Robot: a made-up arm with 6 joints. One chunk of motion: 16 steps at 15 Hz.
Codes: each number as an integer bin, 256 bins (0 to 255) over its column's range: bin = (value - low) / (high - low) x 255, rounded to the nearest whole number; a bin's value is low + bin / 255 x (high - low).
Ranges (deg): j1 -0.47..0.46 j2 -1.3..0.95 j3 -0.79..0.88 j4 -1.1..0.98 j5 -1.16..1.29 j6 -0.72..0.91
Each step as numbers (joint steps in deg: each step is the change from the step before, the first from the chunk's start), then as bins.
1 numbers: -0.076 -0.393 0.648 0.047 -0.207 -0.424
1 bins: 108 103 220 141 99 46
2 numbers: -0.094 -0.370 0.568 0.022 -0.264 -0.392
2 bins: 103 105 207 138 93 51
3 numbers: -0.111 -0.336 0.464 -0.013 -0.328 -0.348
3 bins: 98 109 191 133 87 58
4 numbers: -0.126 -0.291 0.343 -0.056 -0.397 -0.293
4 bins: 94 114 173 128 79 67
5 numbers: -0.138 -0.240 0.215 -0.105 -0.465 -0.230
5 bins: 91 120 153 122 72 77
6 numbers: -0.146 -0.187 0.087 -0.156 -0.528 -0.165
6 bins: 89 126 134 116 66 87
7 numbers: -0.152 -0.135 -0.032 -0.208 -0.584 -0.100
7 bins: 87 132 116 109 60 97
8 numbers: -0.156 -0.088 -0.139 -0.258 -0.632 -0.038
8 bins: 86 137 99 103 55 107
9 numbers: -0.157 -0.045 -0.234 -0.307 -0.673 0.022
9 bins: 86 142 85 97 51 116
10 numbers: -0.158 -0.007 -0.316 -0.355 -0.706 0.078
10 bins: 86 147 72 91 47 125
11 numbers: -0.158 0.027 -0.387 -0.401 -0.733 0.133
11 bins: 86 150 62 86 44 133
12 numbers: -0.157 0.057 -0.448 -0.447 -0.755 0.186
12 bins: 86 154 52 80 42 142
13 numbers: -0.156 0.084 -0.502 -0.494 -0.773 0.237
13 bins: 86 157 44 74 40 150
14 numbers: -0.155 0.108 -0.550 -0.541 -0.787 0.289
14 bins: 86 160 37 69 39 158
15 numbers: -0.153 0.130 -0.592 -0.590 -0.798 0.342
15 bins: 87 162 30 63 38 166
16 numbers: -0.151 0.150 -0.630 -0.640 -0.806 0.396
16 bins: 87 164 24 56 37 175
